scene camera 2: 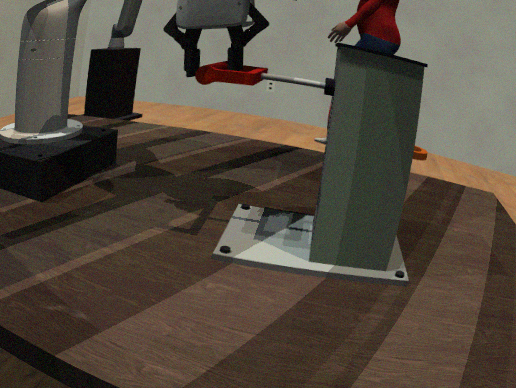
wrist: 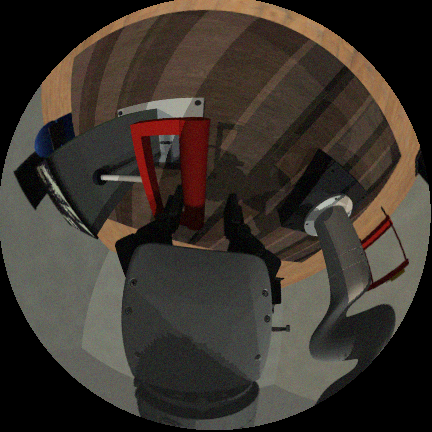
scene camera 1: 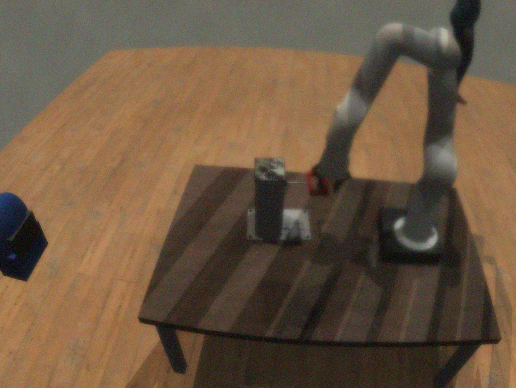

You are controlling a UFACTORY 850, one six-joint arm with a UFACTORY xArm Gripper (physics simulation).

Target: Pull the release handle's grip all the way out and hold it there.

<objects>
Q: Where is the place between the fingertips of the gripper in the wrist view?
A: At 204, 197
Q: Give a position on a pale base plate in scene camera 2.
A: At 258, 237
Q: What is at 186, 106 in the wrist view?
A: A pale base plate.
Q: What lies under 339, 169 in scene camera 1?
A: The gripper.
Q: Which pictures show the gripper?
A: Scene camera 2, the wrist view and scene camera 1: all of them.
</objects>
